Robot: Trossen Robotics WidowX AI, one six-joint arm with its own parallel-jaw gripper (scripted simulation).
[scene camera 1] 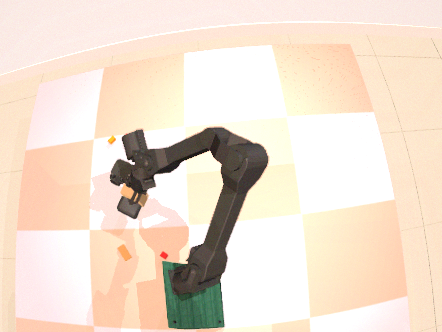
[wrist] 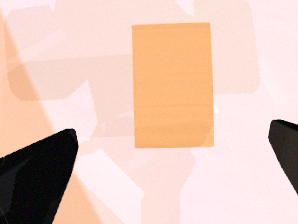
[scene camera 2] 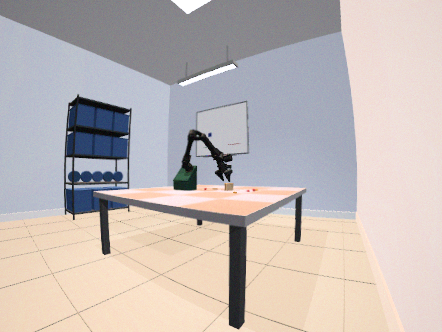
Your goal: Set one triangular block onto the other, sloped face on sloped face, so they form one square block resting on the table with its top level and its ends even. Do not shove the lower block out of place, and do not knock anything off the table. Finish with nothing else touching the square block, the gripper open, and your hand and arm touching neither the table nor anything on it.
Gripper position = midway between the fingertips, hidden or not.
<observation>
My gripper [scene camera 1: 137,191] is open, holding nothing. Further things: a triangular block [wrist: 173,101].
My gripper also shows in the wrist view [wrist: 173,133].
</observation>
